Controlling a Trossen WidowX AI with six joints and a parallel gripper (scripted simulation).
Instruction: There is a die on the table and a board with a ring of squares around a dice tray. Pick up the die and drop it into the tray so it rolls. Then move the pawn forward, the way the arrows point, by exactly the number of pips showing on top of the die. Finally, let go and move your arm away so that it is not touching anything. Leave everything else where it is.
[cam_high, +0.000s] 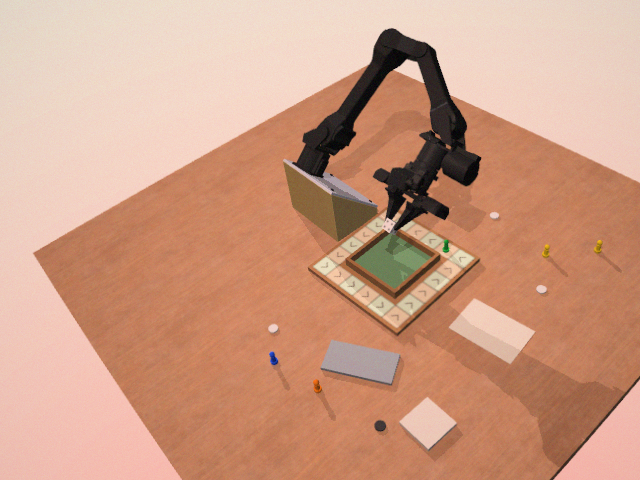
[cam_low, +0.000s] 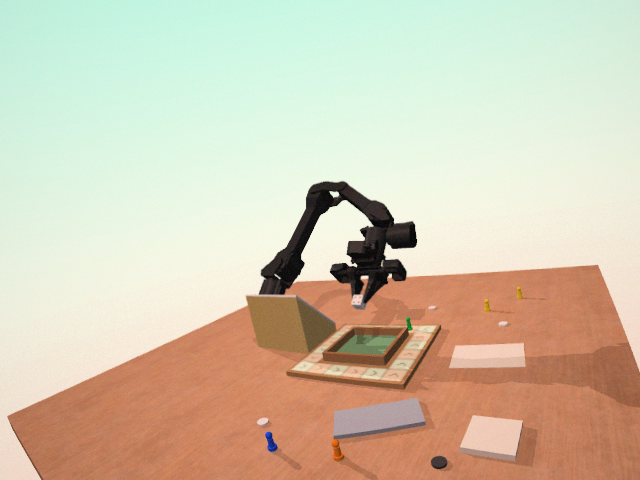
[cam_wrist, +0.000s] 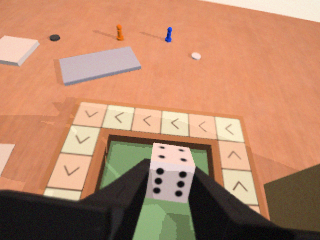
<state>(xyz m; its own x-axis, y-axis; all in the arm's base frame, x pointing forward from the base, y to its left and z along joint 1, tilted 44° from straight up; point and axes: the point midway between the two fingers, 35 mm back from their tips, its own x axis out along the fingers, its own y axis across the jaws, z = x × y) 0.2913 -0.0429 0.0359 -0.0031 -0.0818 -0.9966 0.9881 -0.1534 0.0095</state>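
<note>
My gripper tip is now right at the white die. Also, from my gripper tip: green dice tray (120 mm below); then grey slab (120 mm ahead, 250 mm to the right, 130 mm below); then green pawn (70 mm ahead, 110 mm to the left, 100 mm below).
</note>
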